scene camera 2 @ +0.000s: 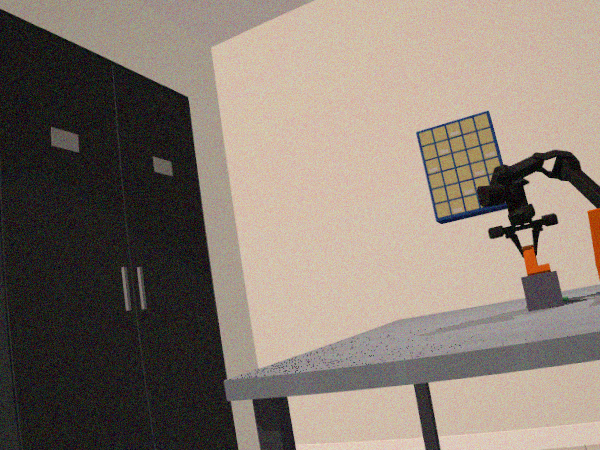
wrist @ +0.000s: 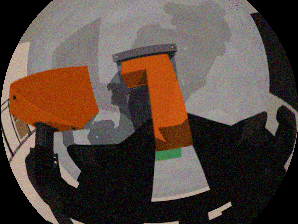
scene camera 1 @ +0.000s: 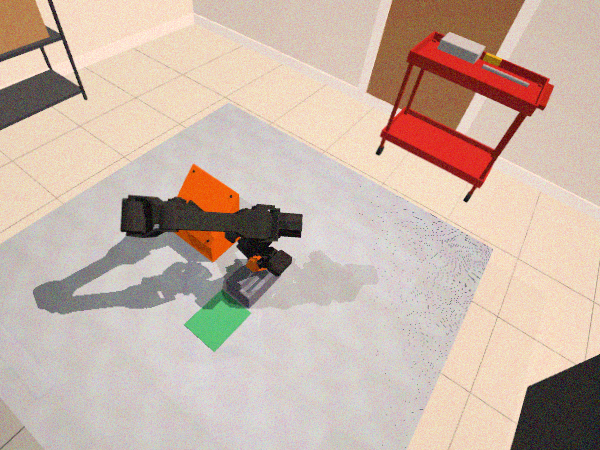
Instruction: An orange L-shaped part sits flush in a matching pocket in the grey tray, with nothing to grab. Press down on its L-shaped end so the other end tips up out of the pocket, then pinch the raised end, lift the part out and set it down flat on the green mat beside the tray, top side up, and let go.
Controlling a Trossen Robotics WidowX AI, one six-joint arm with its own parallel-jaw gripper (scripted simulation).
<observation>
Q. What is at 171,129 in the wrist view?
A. An orange L-shaped part.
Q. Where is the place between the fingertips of my gripper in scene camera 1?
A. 256,264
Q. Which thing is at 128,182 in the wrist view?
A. My gripper.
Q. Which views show my gripper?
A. Scene camera 2, the wrist view and scene camera 1: all of them.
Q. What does my gripper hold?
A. An orange L-shaped part.
</observation>
